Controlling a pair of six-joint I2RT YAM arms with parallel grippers.
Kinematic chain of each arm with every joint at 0, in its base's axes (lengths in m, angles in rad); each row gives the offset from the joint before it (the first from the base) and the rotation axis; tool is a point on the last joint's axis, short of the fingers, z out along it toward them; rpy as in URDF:
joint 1: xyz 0 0 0.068 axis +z
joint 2: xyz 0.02 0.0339 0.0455 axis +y
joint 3: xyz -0.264 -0.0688 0 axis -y
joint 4: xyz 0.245 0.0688 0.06 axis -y
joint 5: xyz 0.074 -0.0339 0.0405 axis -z
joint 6: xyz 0.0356 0 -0.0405 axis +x
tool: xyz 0 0 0 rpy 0 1.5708 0
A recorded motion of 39 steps. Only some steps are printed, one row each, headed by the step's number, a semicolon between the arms.
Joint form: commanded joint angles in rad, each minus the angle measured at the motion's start. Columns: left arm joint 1, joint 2, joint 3, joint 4, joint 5, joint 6; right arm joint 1, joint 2, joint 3, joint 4, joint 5, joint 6.
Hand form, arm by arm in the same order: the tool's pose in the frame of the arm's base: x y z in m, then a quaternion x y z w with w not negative. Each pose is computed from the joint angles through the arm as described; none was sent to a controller.
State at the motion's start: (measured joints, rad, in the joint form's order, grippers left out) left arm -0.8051 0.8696 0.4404 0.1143 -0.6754 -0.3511; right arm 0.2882 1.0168 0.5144 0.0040 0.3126 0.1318
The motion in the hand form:
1: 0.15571 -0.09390 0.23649 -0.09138 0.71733 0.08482 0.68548; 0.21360 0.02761 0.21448 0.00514 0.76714 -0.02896 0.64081
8: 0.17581 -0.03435 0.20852 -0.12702 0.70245 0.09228 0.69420; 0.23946 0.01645 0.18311 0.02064 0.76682 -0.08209 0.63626
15: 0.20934 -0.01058 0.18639 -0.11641 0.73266 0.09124 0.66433; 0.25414 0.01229 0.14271 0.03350 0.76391 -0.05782 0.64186
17: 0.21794 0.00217 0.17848 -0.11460 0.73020 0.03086 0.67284; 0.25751 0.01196 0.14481 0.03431 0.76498 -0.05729 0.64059
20: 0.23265 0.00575 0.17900 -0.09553 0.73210 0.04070 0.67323; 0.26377 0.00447 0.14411 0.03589 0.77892 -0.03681 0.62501
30: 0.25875 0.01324 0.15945 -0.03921 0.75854 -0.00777 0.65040; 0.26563 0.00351 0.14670 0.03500 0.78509 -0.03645 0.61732
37: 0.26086 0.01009 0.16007 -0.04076 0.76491 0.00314 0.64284; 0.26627 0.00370 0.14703 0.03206 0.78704 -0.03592 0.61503
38: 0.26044 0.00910 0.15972 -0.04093 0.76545 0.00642 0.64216; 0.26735 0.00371 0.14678 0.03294 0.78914 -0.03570 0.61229
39: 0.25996 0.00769 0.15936 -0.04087 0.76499 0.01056 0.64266; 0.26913 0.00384 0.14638 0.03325 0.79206 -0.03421 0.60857
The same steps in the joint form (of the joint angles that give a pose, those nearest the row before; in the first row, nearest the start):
1: 0.1024 -0.0437 -0.1096 0.3019 -0.2757 0.2832; -0.1249 -0.0171 -0.1687 0.4678 -0.1009 -0.1316
8: 0.4965 -0.0358 -0.2460 0.5016 0.0559 0.2907; -0.1819 0.2463 -0.1897 0.7505 -0.0553 -0.1859
15: 0.6868 0.2344 -0.2192 0.6584 0.2653 0.2860; -0.2110 0.5417 -0.2236 1.0898 -0.1048 -0.1416
17: 0.7782 0.3279 -0.2253 0.7729 0.4480 0.2197; -0.2136 0.5394 -0.2073 1.0677 -0.1072 -0.1396
20: 0.8003 0.4134 -0.1789 0.8151 0.4813 0.2639; -0.2528 0.5415 -0.1767 0.9968 -0.1757 -0.1141
30: 0.8580 0.6154 -0.1125 0.8884 0.6885 0.2895; -0.2576 0.5242 -0.1608 0.9439 -0.1822 -0.1145
37: 0.8407 0.6101 -0.0991 0.8497 0.6533 0.2988; -0.2575 0.5221 -0.1563 0.9315 -0.1867 -0.1180
38: 0.8356 0.6092 -0.1009 0.8489 0.6430 0.3019; -0.2575 0.5244 -0.1508 0.9213 -0.1861 -0.1158
39: 0.8284 0.6097 -0.1038 0.8536 0.6296 0.3061; -0.2575 0.5291 -0.1421 0.9078 -0.1882 -0.1127

